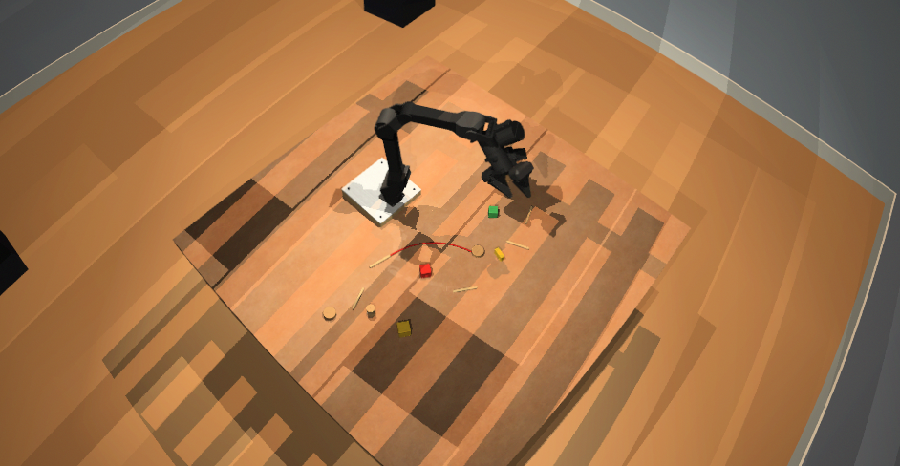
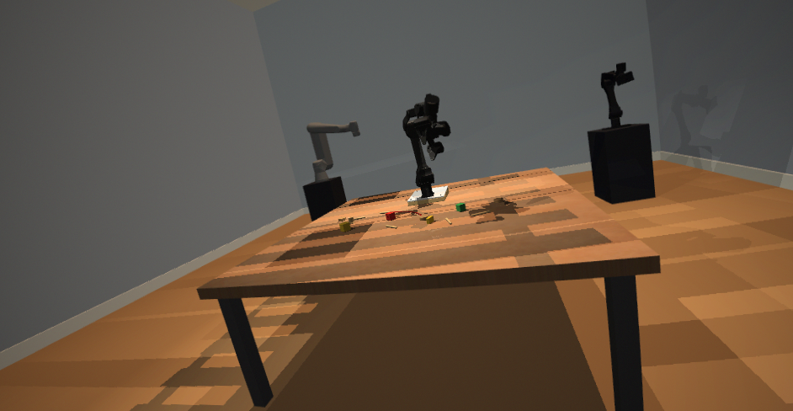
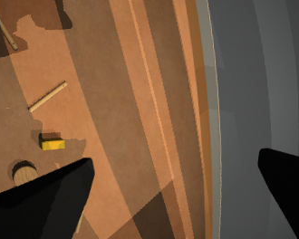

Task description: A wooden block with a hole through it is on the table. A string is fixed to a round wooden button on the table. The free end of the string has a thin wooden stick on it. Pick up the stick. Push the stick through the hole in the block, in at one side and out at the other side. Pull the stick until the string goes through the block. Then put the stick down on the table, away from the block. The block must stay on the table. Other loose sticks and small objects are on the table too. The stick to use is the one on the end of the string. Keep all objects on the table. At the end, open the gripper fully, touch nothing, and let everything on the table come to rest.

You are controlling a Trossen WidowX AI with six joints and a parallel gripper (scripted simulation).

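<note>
Now: gripper tip 15 cm past the red block, 24 cm to the left of it and 26 cm above it. Also, from my gripper tip: thin wooden stick 29 cm behind, 28 cm to the right, 27 cm below; then green cube 11 cm behind, 8 cm to the left, 26 cm below; then round wooden button 7 cm behind, 8 cm to the right, 26 cm below.
</note>
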